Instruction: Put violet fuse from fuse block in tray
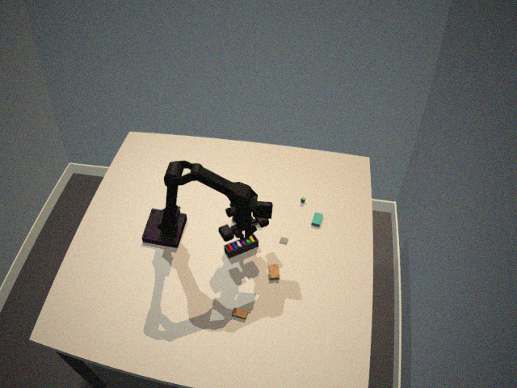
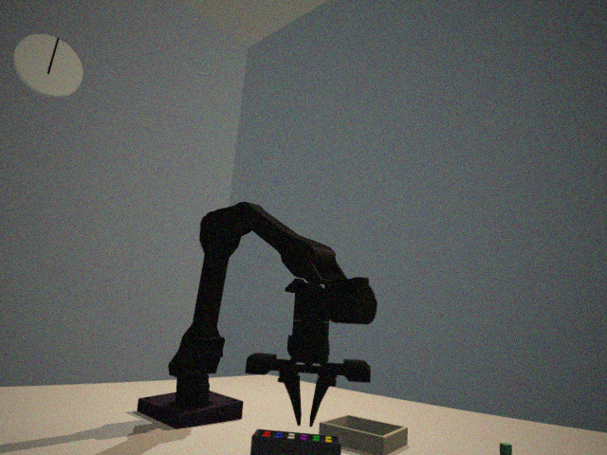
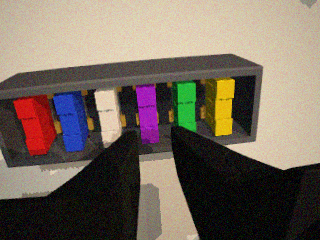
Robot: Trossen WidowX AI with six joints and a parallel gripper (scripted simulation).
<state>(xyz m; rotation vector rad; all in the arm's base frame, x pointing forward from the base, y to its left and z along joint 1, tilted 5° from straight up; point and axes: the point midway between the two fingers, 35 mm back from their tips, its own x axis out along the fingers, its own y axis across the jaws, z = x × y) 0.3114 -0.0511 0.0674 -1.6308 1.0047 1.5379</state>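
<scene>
My gripper tip is 30 mm above the violet fuse. Also, from my gripper tip: green fuse 30 mm below, 10 mm to the left, 10 mm ahead; yellow fuse 30 mm below, 30 mm ahead, 20 mm to the left; white fuse 30 mm below, 20 mm behind, 10 mm to the right.
</scene>
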